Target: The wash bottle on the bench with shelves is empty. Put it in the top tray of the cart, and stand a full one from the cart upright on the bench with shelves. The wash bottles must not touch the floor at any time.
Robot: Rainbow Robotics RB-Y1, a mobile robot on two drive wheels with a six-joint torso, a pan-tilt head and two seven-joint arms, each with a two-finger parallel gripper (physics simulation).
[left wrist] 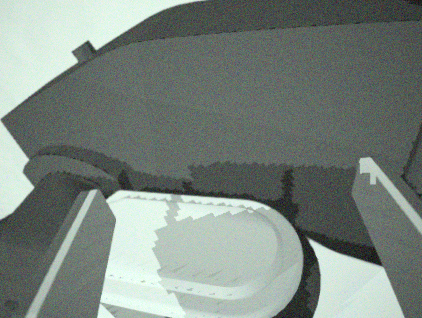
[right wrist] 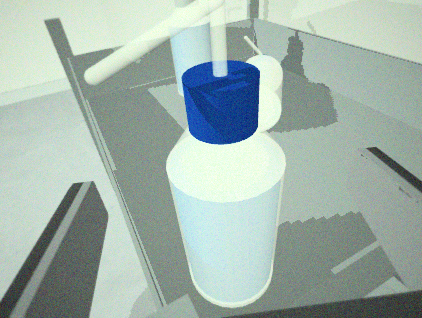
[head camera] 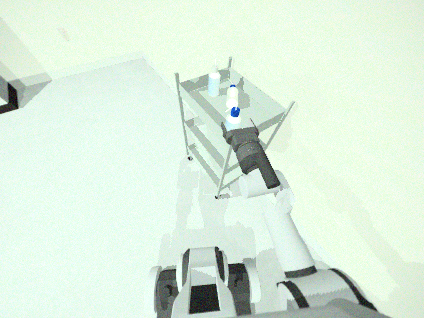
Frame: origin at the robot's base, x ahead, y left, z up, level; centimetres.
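Seen in the pictures: left gripper, fingertip midpoint: (left wrist: 228,190); right gripper, fingertip midpoint: (right wrist: 227,182) (head camera: 235,121).
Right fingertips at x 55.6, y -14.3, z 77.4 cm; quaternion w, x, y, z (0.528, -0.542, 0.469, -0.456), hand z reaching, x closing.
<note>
Pixels of each thing's middle, then the offset from my right fingertips to it.
- wash bottle with a blue cap, body centre: (right wrist: 209,183) (head camera: 231,121) dz -2.4, dx +2.5, dy +1.1 cm
- whitish bottle at the middle of its body: (right wrist: 256,74) (head camera: 231,92) dz -7.3, dx +29.1, dy -3.7 cm
- light blue bottle with a pale top, body centre: (right wrist: 196,30) (head camera: 216,77) dz -2.4, dx +34.0, dy +4.4 cm
The grey cart (head camera: 272,121) (right wrist: 107,150) bears the bottles in its top tray. A wash bottle with a blue cap (head camera: 233,121) (right wrist: 225,235) stands upright at the near end, light blue up to its shoulder. A whitish bottle (head camera: 232,95) (right wrist: 272,97) is behind it, partly hidden; its pose is hard to tell. A light blue bottle with a pale top (head camera: 214,84) (right wrist: 192,55) stands farther back. My right gripper (head camera: 238,122) (right wrist: 227,182) is open, its fingers apart on either side of the near bottle. My left gripper (left wrist: 228,190) is open and empty. I cannot make out the shelved bench.
The cart's corner posts (head camera: 181,115) (head camera: 281,125) rise above the tray. A pale block with a dark opening (head camera: 12,95) is at the left edge of the head view. Dark and white robot parts (left wrist: 225,100) fill much of the left wrist view.
</note>
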